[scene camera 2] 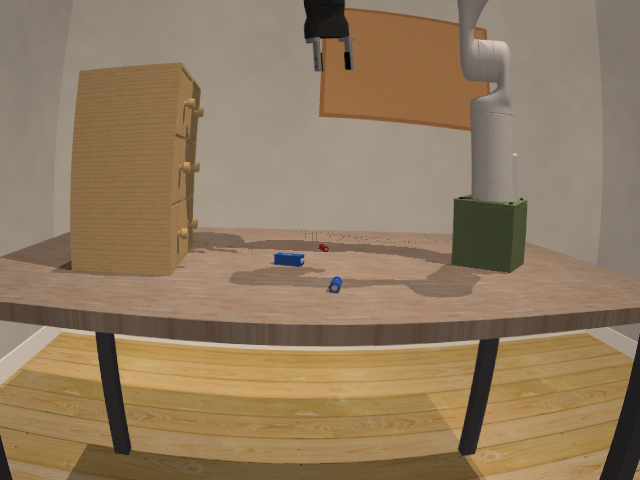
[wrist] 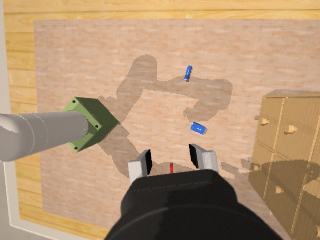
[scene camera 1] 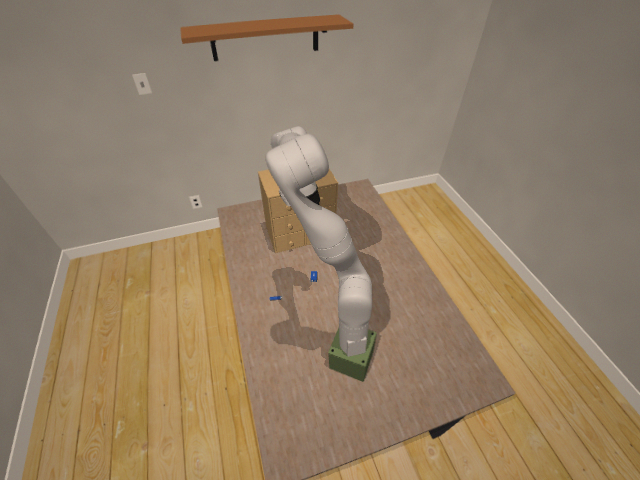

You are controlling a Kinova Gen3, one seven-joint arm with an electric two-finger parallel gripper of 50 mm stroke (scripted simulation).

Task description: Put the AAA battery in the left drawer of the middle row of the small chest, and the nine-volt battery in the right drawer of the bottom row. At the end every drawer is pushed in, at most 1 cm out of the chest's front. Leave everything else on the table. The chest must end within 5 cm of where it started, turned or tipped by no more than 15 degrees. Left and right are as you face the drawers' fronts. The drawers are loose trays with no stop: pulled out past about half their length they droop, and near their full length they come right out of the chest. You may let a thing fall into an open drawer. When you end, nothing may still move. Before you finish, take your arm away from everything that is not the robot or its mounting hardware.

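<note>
Wooden chest [scene camera 2: 124, 133], [scene camera 1: 269, 189]. Drawer [scene camera 2: 180, 167]. Drawer [wrist: 262, 160]. Drawer [wrist: 271, 111]. Gripper [scene camera 2: 334, 70], [wrist: 170, 155].
</note>
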